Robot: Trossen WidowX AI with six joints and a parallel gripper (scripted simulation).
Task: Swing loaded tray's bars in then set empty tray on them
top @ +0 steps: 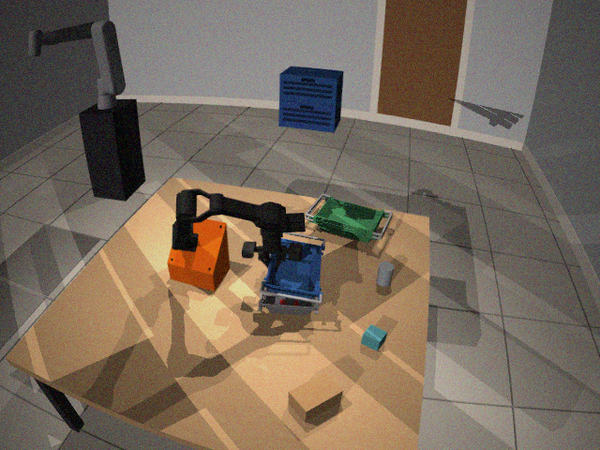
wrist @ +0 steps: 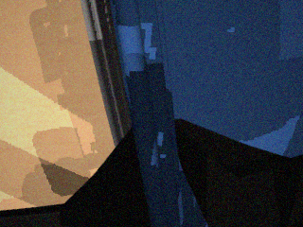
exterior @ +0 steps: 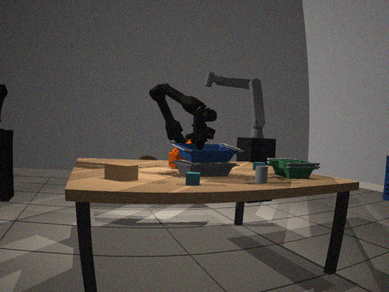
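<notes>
My gripper tip is now 7 cm short of the blue tray, 2 cm below it and 1 cm to the right of it. The rest, counted from my gripper tip: tan box (42 cm to the right, 22 cm ahead, 6 cm below); grey cylinder (37 cm ahead, 14 cm to the left, 6 cm below).
</notes>
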